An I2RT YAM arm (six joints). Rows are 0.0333 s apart.
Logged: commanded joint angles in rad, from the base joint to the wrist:
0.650 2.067 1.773 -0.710 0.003 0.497
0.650 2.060 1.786 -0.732 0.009 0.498
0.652 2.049 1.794 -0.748 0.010 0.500
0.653 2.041 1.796 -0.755 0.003 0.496
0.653 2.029 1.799 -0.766 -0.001 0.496
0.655 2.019 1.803 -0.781 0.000 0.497
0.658 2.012 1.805 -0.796 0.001 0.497
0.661 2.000 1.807 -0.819 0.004 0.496
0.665 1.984 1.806 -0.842 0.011 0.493
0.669 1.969 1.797 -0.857 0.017 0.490
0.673 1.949 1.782 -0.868 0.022 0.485
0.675 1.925 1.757 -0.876 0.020 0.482
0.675 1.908 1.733 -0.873 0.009 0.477
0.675 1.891 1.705 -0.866 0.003 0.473
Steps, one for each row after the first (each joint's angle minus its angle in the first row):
0.000 -0.007 0.013 -0.022 0.006 0.001
0.002 -0.018 0.021 -0.038 0.007 0.003
0.003 -0.026 0.023 -0.045 0.000 -0.001
0.003 -0.038 0.026 -0.056 -0.004 -0.001
0.005 -0.048 0.030 -0.071 -0.003 0.000
0.008 -0.055 0.032 -0.086 -0.002 0.000
0.011 -0.067 0.034 -0.109 0.001 -0.001
0.015 -0.083 0.033 -0.132 0.008 -0.004
0.019 -0.098 0.024 -0.147 0.014 -0.007
0.023 -0.118 0.009 -0.158 0.019 -0.012
0.025 -0.142 -0.016 -0.166 0.017 -0.015
0.025 -0.159 -0.040 -0.163 0.006 -0.020
0.025 -0.176 -0.068 -0.156 0.000 -0.024

